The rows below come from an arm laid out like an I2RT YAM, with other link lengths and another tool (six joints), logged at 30 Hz.
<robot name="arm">
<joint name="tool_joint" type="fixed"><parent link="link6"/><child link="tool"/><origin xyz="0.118 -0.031 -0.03" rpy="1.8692 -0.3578 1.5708"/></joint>
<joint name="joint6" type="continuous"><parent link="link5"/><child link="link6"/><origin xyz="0.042 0 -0.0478" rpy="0 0 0"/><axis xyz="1 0 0"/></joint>
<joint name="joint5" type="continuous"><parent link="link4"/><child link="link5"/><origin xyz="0.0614 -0.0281 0.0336" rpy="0 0 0"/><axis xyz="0 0 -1"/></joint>
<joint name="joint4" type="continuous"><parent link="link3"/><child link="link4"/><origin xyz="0.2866 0.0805 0.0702" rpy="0 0 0"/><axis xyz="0 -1 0"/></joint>
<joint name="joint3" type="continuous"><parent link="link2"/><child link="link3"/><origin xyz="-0.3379 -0.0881 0" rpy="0 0 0"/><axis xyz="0 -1 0"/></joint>
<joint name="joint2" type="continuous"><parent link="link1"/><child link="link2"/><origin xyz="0.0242 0.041 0.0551" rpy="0 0 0"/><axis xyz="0 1 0"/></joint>
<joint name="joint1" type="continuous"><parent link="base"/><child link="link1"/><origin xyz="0 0 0.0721" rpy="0 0 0"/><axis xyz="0 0 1"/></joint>
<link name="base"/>
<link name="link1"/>
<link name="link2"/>
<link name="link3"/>
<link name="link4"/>
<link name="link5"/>
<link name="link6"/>
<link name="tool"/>
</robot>
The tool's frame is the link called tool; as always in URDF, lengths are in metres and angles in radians. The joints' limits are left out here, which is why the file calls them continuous.
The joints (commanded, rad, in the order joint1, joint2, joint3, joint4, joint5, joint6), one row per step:
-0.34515 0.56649 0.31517 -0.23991 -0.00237 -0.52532
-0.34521 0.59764 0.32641 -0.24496 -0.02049 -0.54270
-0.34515 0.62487 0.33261 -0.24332 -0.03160 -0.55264
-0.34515 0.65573 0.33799 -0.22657 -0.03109 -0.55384
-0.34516 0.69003 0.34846 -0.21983 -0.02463 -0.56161
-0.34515 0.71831 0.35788 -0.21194 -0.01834 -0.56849
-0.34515 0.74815 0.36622 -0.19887 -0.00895 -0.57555
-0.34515 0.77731 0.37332 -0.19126 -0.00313 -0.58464
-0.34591 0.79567 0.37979 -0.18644 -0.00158 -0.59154
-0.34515 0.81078 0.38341 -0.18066 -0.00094 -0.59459
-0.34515 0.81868 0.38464 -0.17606 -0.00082 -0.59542
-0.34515 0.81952 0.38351 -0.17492 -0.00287 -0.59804
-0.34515 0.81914 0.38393 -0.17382 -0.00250 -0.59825
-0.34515 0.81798 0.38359 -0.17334 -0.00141 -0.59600
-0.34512 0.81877 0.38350 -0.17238 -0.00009 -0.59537
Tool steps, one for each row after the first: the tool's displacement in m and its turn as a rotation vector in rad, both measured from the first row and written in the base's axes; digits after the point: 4 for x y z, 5 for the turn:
0.0042 0.0014 -0.0014 0.00229 0.02549 0.02420
0.0076 0.0020 -0.0034 0.00596 0.04449 0.03888
0.0119 0.0003 -0.0040 0.00785 0.05307 0.03907
0.0155 -0.0021 -0.0046 0.00456 0.07239 0.03747
0.0189 -0.0045 -0.0044 -0.00010 0.08577 0.03566
0.0227 -0.0075 -0.0042 -0.00729 0.09748 0.03132
0.0259 -0.0098 -0.0055 -0.01231 0.11476 0.03133
0.0284 -0.0112 -0.0055 -0.01607 0.12367 0.03301
0.0306 -0.0119 -0.0062 -0.01686 0.13001 0.03499
0.0318 -0.0124 -0.0066 -0.01685 0.13221 0.03538
0.0320 -0.0121 -0.0071 -0.01767 0.13330 0.03853
0.0322 -0.0123 -0.0066 -0.01869 0.13166 0.03826
0.0320 -0.0124 -0.0064 -0.01787 0.13003 0.03611
0.0321 -0.0126 -0.0065 -0.01803 0.13005 0.03469

